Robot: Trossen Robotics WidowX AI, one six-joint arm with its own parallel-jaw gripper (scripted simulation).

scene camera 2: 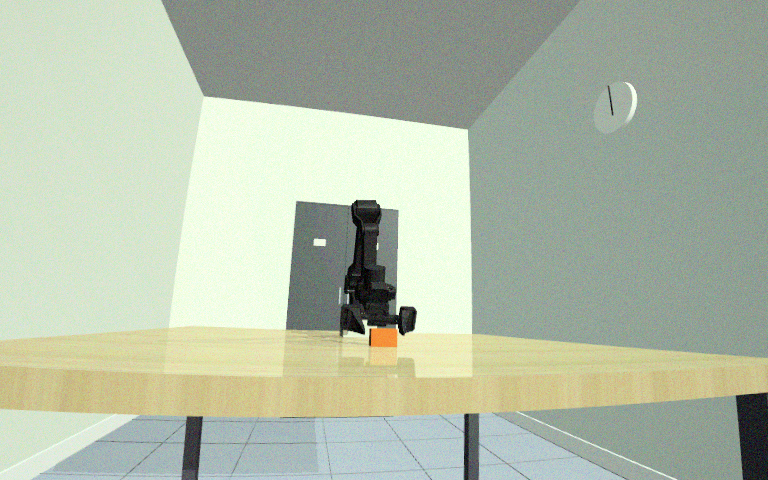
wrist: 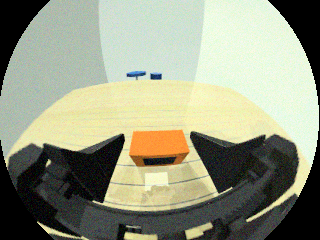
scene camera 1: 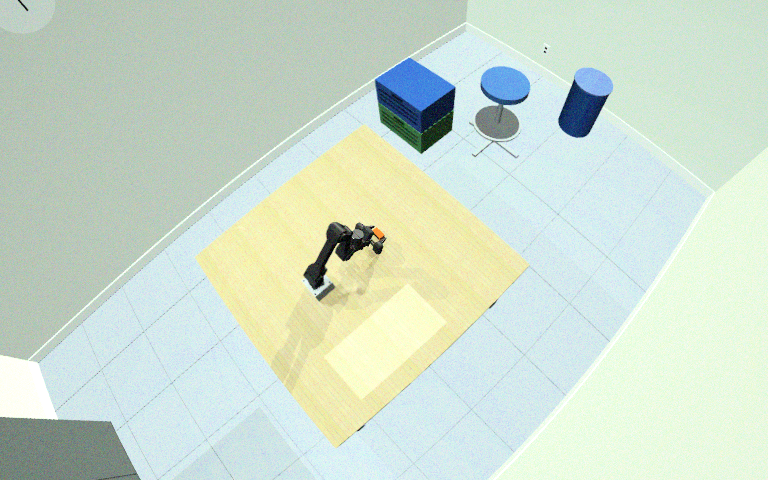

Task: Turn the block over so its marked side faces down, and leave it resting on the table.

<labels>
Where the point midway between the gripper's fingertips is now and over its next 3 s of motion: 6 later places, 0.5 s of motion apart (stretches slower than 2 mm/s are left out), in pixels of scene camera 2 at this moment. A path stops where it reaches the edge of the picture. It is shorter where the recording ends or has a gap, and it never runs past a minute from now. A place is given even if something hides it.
My gripper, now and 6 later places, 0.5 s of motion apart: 384, 333; 386, 330; 383, 311; 384, 304; 384, 310; 383, 325; 382, 335
</labels>
